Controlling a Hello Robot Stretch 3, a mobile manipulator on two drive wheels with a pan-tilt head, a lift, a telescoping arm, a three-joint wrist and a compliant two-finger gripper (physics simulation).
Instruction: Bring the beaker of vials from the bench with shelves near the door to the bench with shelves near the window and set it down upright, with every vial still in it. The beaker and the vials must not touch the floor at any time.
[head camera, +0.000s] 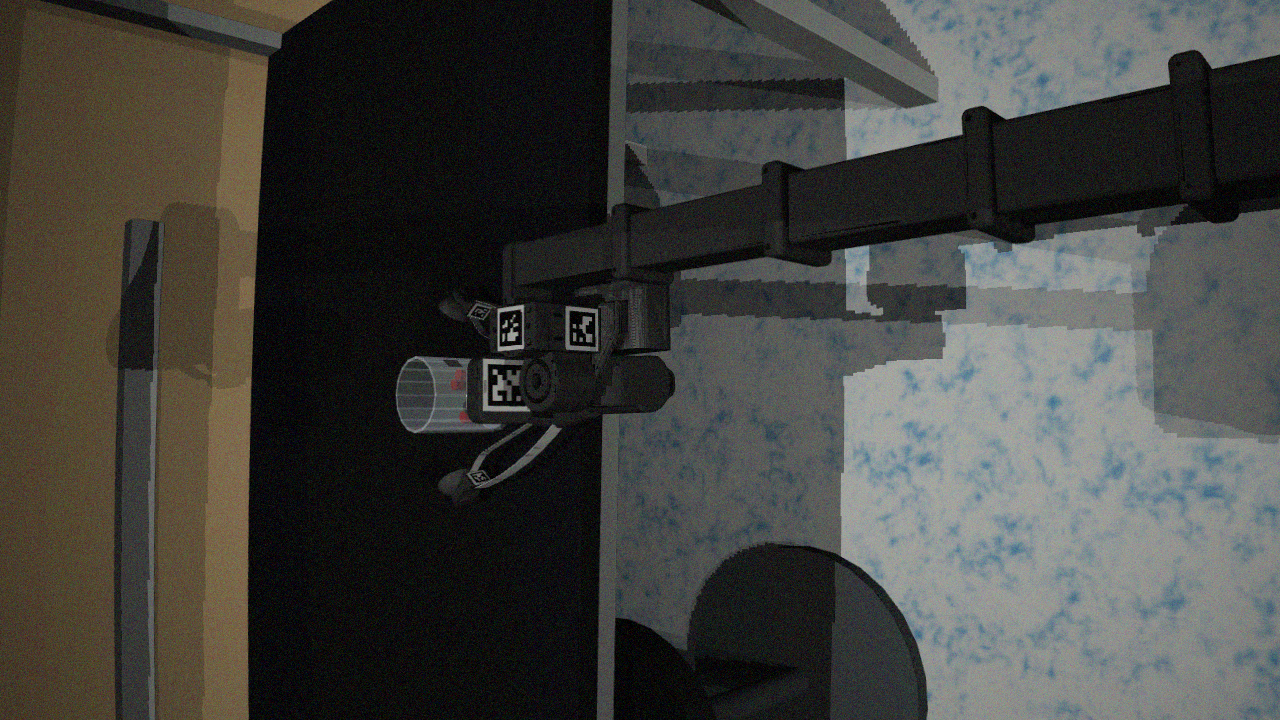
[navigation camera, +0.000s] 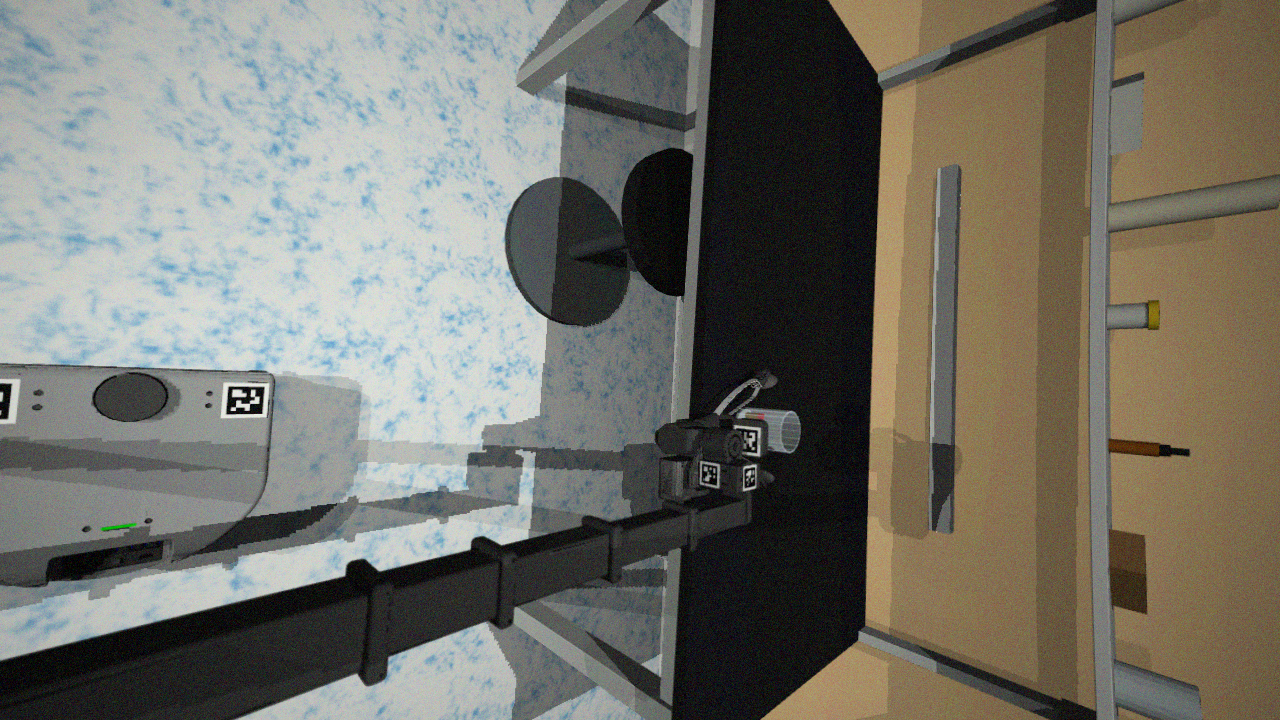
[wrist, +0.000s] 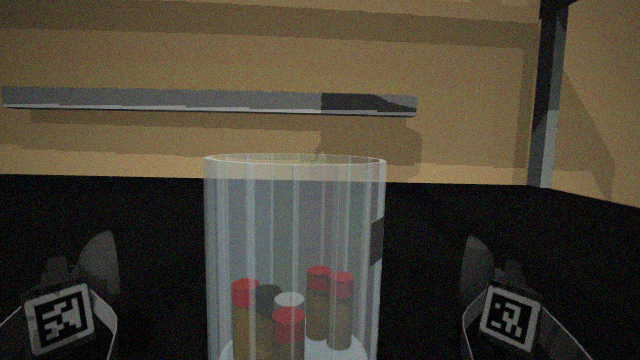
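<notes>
The clear beaker (head camera: 416, 394) (navigation camera: 783, 431) (wrist: 295, 225) is upright over the black bench top (head camera: 402, 582) (navigation camera: 787, 223) (wrist: 450, 225); its foot is hidden by the gripper or cut off by the frame edge. Several vials (wrist: 290, 325) are inside, most with red caps, one white and one dark. My gripper (head camera: 457, 395) (navigation camera: 764, 429) (wrist: 295, 264) is open, with one finger on each side of the beaker and a wide gap between each fingertip and the glass in the wrist view. Neither door nor window shows, so I cannot tell which bench this is.
A grey strip (head camera: 136, 447) (navigation camera: 945, 313) (wrist: 200, 100) runs along the tan wall behind the bench. A shelf rail (navigation camera: 1100, 358) with several items stands above. A round dark stool (head camera: 805, 626) (navigation camera: 563, 250) is by the bench front. My base (navigation camera: 196, 447) is on the floor.
</notes>
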